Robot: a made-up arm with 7 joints.
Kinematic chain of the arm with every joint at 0, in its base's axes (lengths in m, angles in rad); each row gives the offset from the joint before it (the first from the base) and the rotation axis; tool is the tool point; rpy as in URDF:
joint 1: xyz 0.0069 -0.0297 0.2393 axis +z
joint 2: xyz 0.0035 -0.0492 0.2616 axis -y
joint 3: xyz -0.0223 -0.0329 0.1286 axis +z
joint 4: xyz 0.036 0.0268 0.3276 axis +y
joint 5: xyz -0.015 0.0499 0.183 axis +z
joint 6: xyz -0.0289 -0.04 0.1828 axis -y
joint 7: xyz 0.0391 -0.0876 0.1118 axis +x
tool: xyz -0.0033 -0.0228 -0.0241 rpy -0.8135 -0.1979 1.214
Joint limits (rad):
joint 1: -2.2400..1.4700
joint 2: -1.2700..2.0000
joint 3: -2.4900..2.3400
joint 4: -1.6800..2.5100
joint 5: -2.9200..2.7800
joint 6: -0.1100..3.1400
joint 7: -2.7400..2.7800
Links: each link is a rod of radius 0.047 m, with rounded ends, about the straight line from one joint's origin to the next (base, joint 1, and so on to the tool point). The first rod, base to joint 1, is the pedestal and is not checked.
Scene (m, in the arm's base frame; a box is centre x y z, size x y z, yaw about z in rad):
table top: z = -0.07
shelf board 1: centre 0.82 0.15 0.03 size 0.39 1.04 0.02 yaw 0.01
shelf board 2: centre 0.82 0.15 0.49 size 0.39 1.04 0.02 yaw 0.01
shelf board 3: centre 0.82 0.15 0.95 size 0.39 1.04 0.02 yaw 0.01
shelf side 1: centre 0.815 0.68 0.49 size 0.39 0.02 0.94 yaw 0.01
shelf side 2: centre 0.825 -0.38 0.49 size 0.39 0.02 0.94 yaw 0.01
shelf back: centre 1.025 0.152 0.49 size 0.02 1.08 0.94 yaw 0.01
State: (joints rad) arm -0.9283 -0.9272 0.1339 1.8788 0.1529 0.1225 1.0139
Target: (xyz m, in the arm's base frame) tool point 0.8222 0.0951 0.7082
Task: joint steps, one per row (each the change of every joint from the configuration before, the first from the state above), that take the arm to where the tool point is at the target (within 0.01 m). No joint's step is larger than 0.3 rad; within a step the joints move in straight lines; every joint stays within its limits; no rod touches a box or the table.
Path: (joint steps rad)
1: 0.2269 0.1719 0.1082 0.0110 -0.0169 -0.0022 0.0115
2: 0.2269 0.1718 0.1082 0.0109 -0.0170 -0.0021 0.0116
3: 0.2269 0.1719 0.1081 0.0110 -0.0169 -0.0022 0.0115
4: 0.2268 0.1719 0.1082 0.0109 -0.0170 -0.0022 0.0116
5: 0.0374 -0.1737 -0.0466 -0.2523 -0.0689 0.0703 0.0042
6: 0.0373 -0.1738 -0.0467 -0.2522 -0.0689 0.0703 0.0042
7: 0.0374 -0.1737 -0.0466 -0.2523 -0.0689 0.0703 0.0041
8: 0.0373 -0.1738 -0.0467 -0.2523 -0.0689 0.0703 0.0042

